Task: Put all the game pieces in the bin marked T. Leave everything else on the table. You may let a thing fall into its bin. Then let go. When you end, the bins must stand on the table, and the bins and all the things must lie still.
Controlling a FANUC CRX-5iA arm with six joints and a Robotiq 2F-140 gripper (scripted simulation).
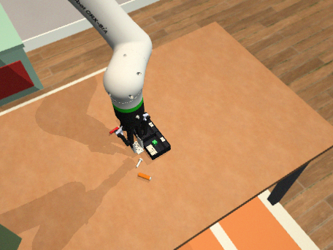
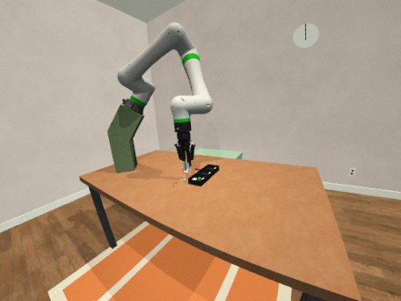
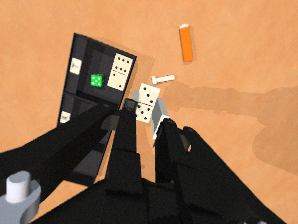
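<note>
Now: the green die 8 cm ahead of my hand, 2 cm to the left of it and 7 cm below it. From my hand the other things lie so: domino 5 cm ahead, 1 cm to the right, 7 cm below; orange cylinder 1 cm behind, 10 cm to the right, 8 cm below; white screw 1 cm behind, 3 cm to the right, 8 cm below.
</note>
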